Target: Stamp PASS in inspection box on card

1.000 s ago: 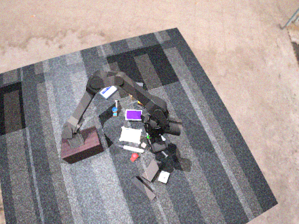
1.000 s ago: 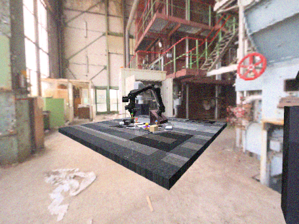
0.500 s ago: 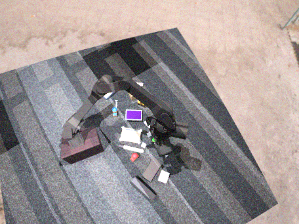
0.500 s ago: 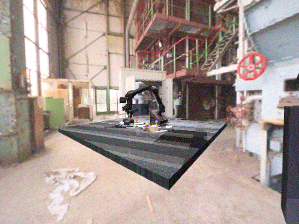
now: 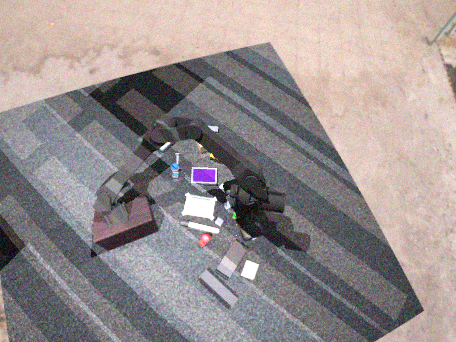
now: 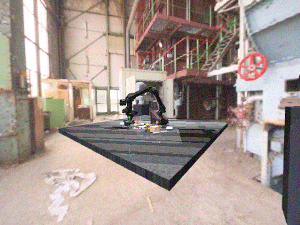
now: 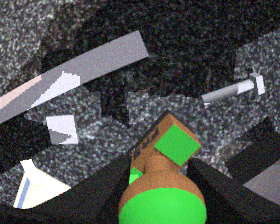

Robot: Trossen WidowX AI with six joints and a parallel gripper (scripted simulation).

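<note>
My gripper tip is now 130 mm past the red stamp, 20 mm to the left of it and 50 mm above it. The rest, counted from my gripper tip: card (100 mm behind, 100 mm to the left, 70 mm below); white marker (140 mm behind, 40 mm to the left, 60 mm below); green-knobbed stamp (right at my gripper tip).
</note>
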